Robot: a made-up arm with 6 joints.
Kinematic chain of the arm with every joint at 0, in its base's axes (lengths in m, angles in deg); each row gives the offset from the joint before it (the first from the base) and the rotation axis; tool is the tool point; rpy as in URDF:
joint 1: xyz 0 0 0.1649 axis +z
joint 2: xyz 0 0 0 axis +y
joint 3: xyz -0.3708 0 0.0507 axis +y
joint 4: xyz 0.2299 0 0.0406 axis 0.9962 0 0.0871
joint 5: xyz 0 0 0 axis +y
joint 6: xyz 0.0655 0 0.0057 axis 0.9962 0 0.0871
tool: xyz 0 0 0 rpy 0 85 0
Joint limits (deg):
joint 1: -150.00..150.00
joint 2: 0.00..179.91
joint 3: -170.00..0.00
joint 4: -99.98..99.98
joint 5: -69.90..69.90
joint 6: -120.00..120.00
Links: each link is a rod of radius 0.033 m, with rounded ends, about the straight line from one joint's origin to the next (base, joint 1, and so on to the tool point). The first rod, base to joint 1, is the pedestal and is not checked.
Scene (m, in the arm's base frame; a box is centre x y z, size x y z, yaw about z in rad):
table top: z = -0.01
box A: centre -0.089 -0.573 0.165 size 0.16 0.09 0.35 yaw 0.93
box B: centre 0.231 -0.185 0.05 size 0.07 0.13 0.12 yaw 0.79
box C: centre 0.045 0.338 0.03 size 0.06 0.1 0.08 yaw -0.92
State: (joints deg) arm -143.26 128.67 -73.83 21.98 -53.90 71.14
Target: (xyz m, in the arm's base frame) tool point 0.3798 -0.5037 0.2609
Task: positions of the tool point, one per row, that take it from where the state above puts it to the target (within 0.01 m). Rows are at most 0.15 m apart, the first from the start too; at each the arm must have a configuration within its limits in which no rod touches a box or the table.
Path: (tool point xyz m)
1: -0.3959 -0.3587 0.3047
2: -0.3595 -0.4259 0.3537
3: -0.3060 -0.4791 0.4049
4: -0.2397 -0.5142 0.4557
5: -0.1661 -0.5290 0.5036
6: -0.0908 -0.5228 0.5462
7: 0.0184 -0.5723 0.4822
8: 0.1415 -0.5872 0.4119
9: 0.2663 -0.5639 0.3373
10: 0.3798 -0.5037 0.2609

